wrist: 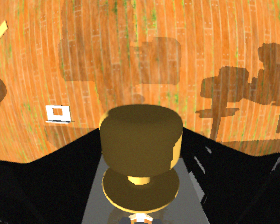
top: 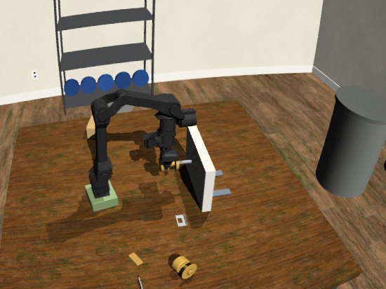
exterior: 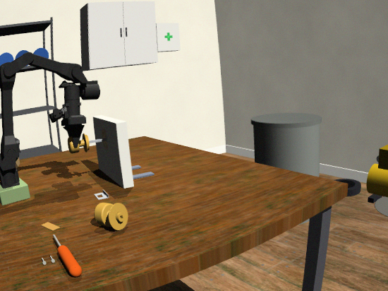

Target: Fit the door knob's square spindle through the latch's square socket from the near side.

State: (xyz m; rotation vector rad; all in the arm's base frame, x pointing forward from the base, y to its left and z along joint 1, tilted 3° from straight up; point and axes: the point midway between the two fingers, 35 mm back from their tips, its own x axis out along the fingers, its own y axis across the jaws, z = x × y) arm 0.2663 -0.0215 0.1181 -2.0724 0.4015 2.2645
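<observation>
My hand is 13 cm short of the door panel, 5 cm above it and 3 cm to the left of it. From my hand the other things lie so: orange screwdriver (48 cm to the right, 27 cm behind, 15 cm below); then tan plate (30 cm to the right, 23 cm behind, 16 cm below); then cardboard box (51 cm to the left, 17 cm behind, 14 cm below).
</observation>
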